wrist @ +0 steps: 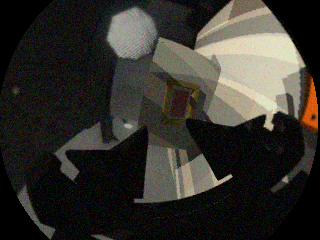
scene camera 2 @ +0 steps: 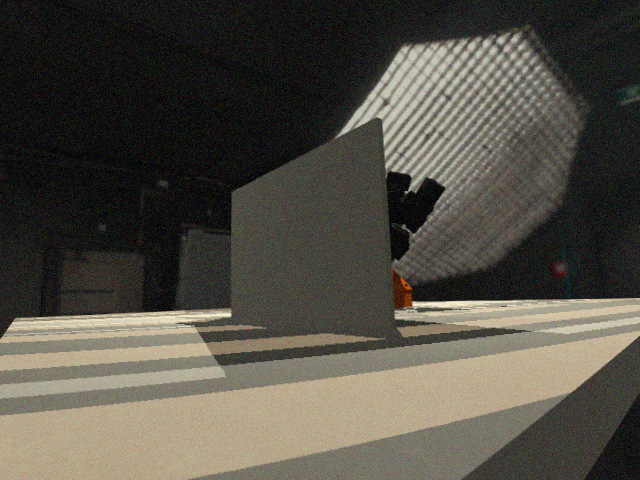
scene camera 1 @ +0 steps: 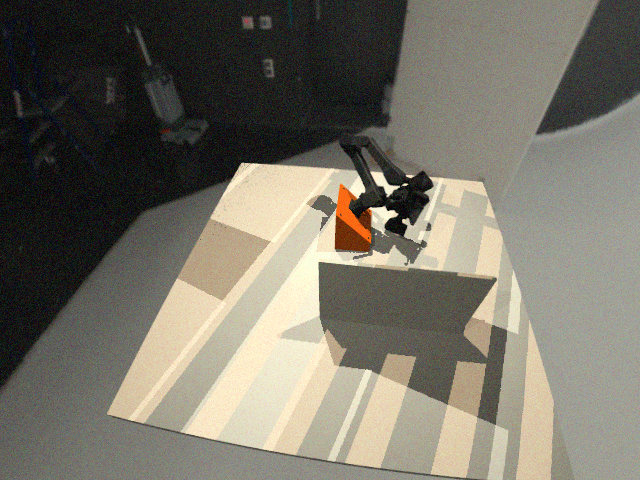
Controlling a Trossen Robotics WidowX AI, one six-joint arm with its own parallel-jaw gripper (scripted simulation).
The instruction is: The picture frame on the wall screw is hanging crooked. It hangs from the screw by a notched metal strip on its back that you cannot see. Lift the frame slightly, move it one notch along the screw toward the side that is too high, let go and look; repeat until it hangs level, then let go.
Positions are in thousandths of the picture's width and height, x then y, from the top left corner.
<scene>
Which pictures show the picture frame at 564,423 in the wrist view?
The wrist view only.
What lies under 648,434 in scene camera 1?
My gripper.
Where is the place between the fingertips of my gripper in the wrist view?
520,523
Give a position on a wall panel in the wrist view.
533,248
</scene>
